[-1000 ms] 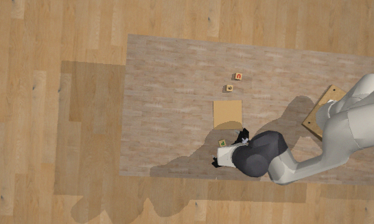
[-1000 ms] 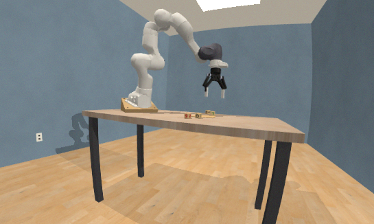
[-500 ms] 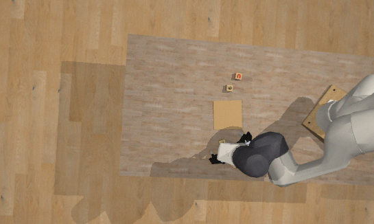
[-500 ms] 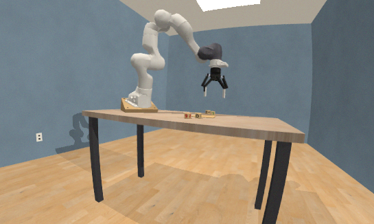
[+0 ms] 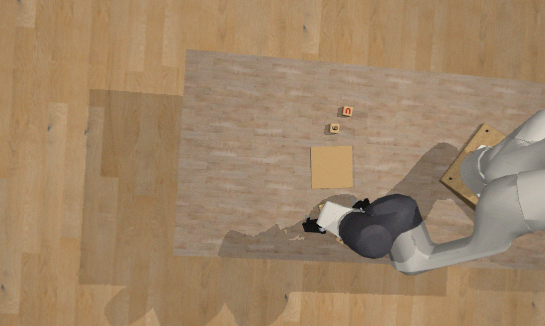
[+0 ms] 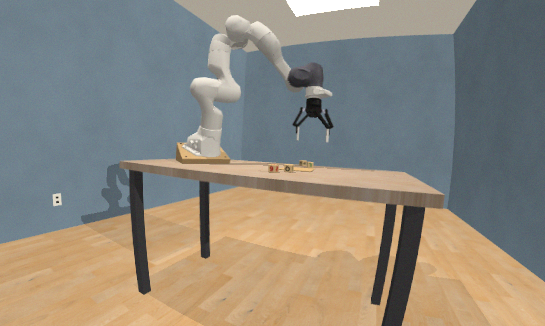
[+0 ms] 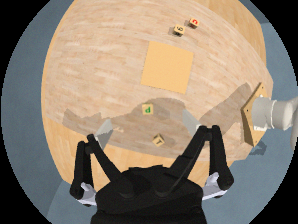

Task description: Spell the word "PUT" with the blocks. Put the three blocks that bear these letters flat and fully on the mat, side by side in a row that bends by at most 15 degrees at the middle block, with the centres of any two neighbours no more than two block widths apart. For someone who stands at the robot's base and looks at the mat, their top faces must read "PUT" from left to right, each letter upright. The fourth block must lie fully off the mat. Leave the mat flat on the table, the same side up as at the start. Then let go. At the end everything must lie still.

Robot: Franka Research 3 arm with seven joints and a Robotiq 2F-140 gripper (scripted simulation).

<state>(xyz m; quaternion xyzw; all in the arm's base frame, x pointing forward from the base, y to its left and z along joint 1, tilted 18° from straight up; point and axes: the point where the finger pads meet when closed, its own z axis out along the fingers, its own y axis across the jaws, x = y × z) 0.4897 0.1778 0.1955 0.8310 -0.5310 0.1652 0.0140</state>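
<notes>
My gripper is now 1 cm past the green P block, 1 cm to the right of it and 13 cm above it. From my hand the other things lie so: T block: 7 cm behind, 11 cm to the left, 13 cm below; block marked 6: 3 cm behind, 26 cm to the right, 13 cm below; tan mat: 3 cm behind, 13 cm to the right, 14 cm below.
</notes>
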